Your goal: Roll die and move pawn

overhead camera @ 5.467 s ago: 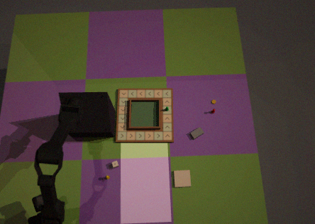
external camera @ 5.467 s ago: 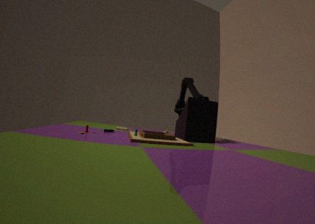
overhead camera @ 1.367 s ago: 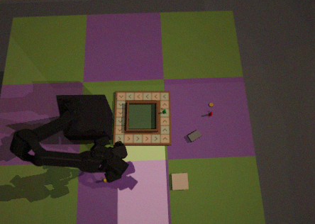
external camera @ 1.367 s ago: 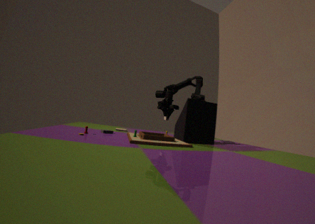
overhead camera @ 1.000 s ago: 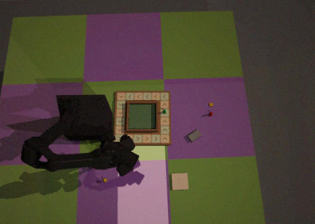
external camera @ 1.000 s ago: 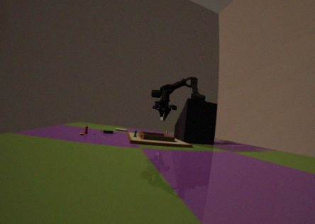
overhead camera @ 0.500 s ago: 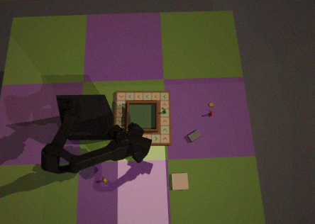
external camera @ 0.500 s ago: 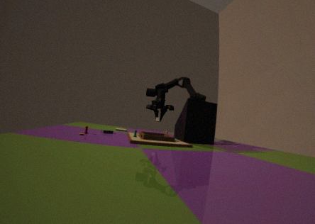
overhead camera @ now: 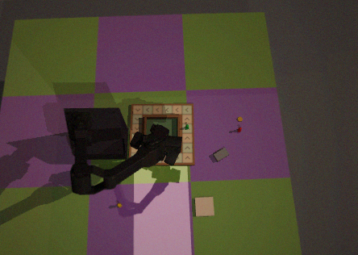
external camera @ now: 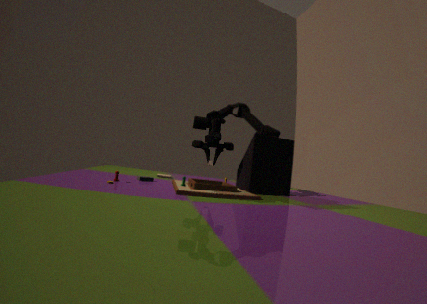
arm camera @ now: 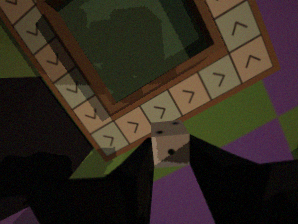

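Right now the green pawn is 14 cm to the left of my gripper tip, 13 cm ahead of it and 8 cm below it. The rest, counted from my gripper tip: green dice tray (11 cm to the left, 10 cm below, 2 cm ahead); then grey block (28 cm ahead, 10 cm below, 2 cm to the left); then tan tile (20 cm to the right, 20 cm ahead, 10 cm below).
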